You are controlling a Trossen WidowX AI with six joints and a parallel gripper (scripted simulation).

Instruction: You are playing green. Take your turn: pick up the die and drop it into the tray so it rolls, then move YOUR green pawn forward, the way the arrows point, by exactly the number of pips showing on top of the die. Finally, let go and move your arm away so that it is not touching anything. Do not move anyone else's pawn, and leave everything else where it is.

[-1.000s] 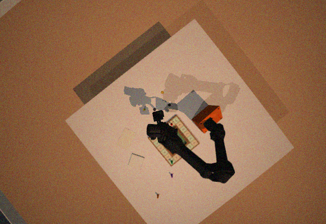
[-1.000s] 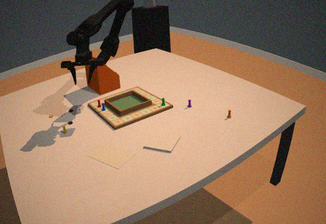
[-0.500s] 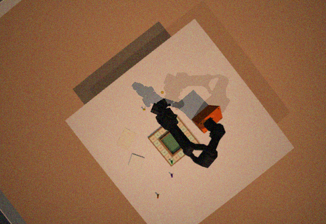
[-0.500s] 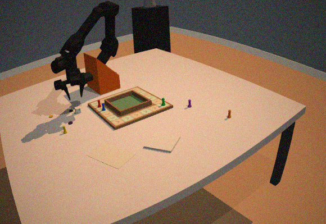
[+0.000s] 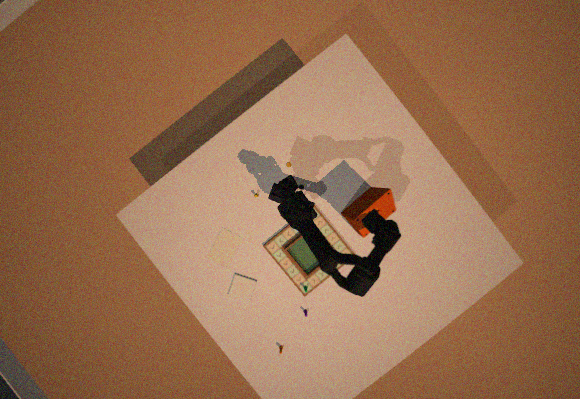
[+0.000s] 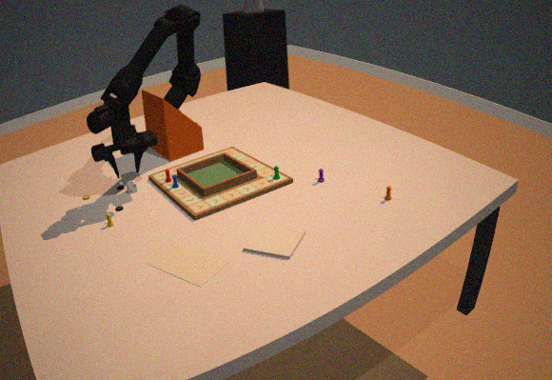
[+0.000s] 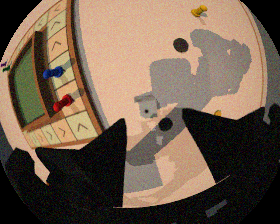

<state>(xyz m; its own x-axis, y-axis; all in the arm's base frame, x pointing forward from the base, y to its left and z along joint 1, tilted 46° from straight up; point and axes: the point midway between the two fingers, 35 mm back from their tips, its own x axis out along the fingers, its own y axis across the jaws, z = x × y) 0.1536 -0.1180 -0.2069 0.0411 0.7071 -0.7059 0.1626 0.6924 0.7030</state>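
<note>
My gripper tip is now 40 mm above the white die and 10 mm to the right of it. Round my gripper tip: blue pawn (100 mm to the left, 90 mm ahead, 20 mm below); then red pawn (100 mm to the left, 40 mm ahead, 20 mm below); then yellow pawn (120 mm to the right, 120 mm ahead, 40 mm below).
</note>
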